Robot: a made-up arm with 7 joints.
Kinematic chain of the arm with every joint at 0, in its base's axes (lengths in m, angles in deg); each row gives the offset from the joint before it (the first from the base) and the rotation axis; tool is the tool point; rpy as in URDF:
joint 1: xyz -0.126 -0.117 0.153 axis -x
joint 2: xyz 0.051 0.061 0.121 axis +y
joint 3: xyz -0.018 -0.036 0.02 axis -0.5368 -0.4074 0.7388
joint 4: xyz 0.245 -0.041 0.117 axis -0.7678 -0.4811 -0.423
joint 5: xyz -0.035 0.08 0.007 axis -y
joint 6: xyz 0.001 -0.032 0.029 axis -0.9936 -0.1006 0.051
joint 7: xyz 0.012 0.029 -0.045 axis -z
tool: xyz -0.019 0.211 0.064 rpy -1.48 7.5 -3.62
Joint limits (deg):
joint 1: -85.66..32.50
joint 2: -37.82..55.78
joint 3: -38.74..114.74
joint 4: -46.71..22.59
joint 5: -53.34..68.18
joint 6: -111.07..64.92
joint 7: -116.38..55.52
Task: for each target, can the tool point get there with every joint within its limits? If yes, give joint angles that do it. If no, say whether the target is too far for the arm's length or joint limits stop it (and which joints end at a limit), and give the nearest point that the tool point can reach.
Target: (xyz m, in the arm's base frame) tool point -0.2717 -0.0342 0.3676
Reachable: yes | joints -6.64 29.31 95.56 -11.52 4.23 17.29 -47.24
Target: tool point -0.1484 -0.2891 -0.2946
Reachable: no: joint limits stop it (at a limit: joint 1, joint 2, joint 3, joint 4, joint 6) | nearest point -0.1416 -0.3893 -0.1866 | short by 0.147 m
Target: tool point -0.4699 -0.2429 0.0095
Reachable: no: joint limits stop it (at a limit: joint 1, joint 2, joint 3, joint 5) | nearest point -0.3713 -0.0972 0.0409 | short by 0.179 m
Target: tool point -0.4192 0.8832 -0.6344
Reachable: no: too far | nearest point -0.2817 0.3343 -0.0913 | short by 0.784 m
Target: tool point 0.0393 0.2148 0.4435
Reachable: yes | joints 8.44 30.07 28.08 15.38 -29.94 -32.98 -52.10
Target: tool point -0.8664 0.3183 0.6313
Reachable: no: too far | nearest point -0.4716 0.1733 0.4719 | short by 0.450 m
